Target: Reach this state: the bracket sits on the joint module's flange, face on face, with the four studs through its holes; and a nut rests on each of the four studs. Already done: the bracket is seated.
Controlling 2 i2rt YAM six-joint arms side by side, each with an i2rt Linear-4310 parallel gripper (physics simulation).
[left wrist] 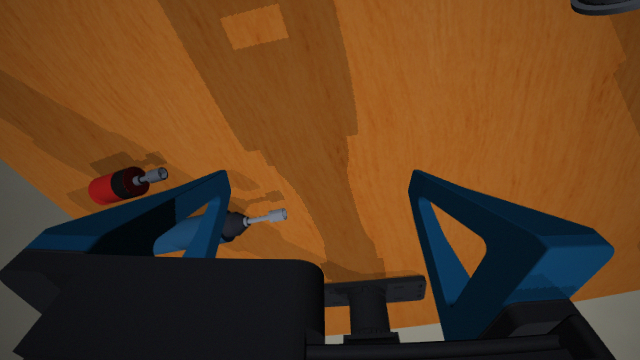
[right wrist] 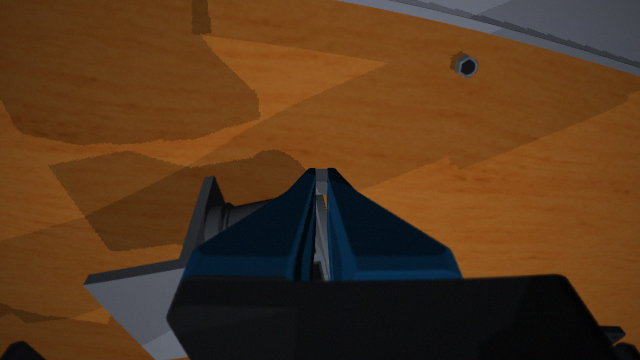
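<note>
In the left wrist view my left gripper is open and empty above the table. In the right wrist view my right gripper is shut on a small grey nut at its fingertips. The grey L-shaped bracket is below and left of the right fingers, one plate upright against the grey round joint module, which the fingers partly hide. The studs and holes are hidden. Another nut lies on the table at the upper right of this view. Part of a grey round rim shows at the left wrist view's top right corner.
A red and black nut driver and a blue-handled driver lie at the left of the left wrist view, the latter partly behind the finger. A dark flat mount is at the lower middle. A large grey surface borders the right view's top right.
</note>
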